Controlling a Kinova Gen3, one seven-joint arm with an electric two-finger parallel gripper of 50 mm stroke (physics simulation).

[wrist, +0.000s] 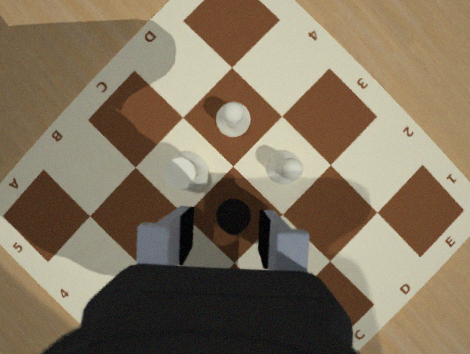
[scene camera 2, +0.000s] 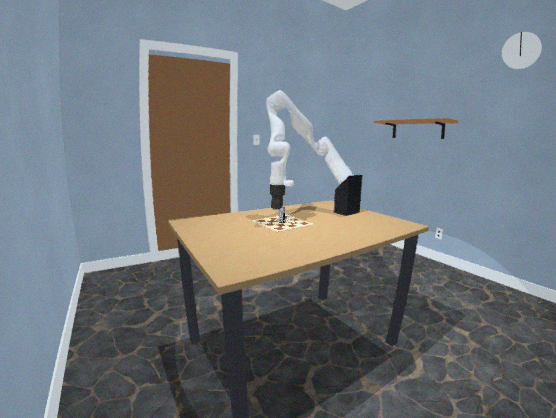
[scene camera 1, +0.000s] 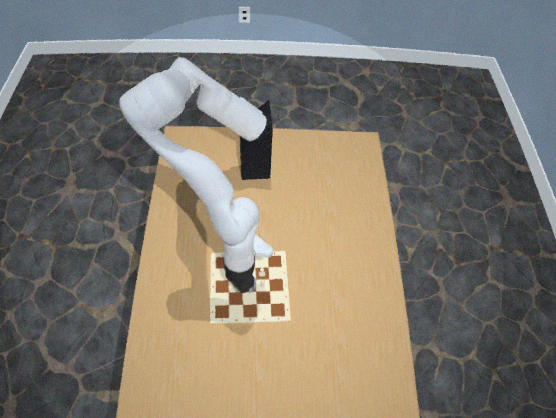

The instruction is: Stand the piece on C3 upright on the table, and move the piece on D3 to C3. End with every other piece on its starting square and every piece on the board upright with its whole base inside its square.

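Frame: origin at the arm's base, x ahead, y left, z up, level; millimetres.
Where they show: gripper, between the fingertips: (wrist: pixel 226 228) (scene camera 2: pixel 281 220) (scene camera 1: pixel 246 285); arm's base, origin of its link: (scene camera 2: pixel 347 182) (scene camera 1: pixel 255 127).
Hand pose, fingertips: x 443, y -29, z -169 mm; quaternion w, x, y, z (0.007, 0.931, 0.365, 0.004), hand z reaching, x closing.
Observation:
Things, the pixels of their centre, and the offset from my fingertips. Level surfaces: height alone.
- round black piece, middle of its body: (wrist: pixel 233 220) dx -2, dy +7, dz +9 mm
- white round-headed piece, middle of its body: (wrist: pixel 288 168) (scene camera 1: pixel 262 283) dx -1, dy +45, dz +9 mm
- white piece, middle of its body: (wrist: pixel 233 115) (scene camera 1: pixel 262 271) dx -39, dy +44, dz +9 mm
- chequered board, middle of its body: (wrist: pixel 233 214) (scene camera 1: pixel 249 286) (scene camera 2: pixel 282 222) dx -1, dy +7, dz -10 mm
- wooden table, height of its surface: dz -13 mm
A round black piece (wrist: pixel 233 216) stands on C3, in the middle of the board. A white round-headed piece (wrist: pixel 284 167) (scene camera 1: pixel 261 284) stands upright on D3. Another white piece (wrist: pixel 233 119) (scene camera 1: pixel 262 273) stands upright on D4. A white piece with a slanted, flat top (wrist: pixel 183 171) stands on C4, beside the left finger. My gripper (wrist: pixel 226 228) (scene camera 2: pixel 282 215) is partly open and low over the board; in the wrist view its fingers stand left and right of the black piece, with a visible gap on each side. In scene camera 1 the arm hides the black piece.
The chequered board (scene camera 1: pixel 213 316) (scene camera 2: pixel 278 230) lies on the wooden table (scene camera 1: pixel 330 210) (scene camera 2: pixel 235 265). The black arm base (scene camera 1: pixel 256 160) (scene camera 2: pixel 348 195) stands at the table's far end. The C4 and D3 pieces stand close to the fingers.

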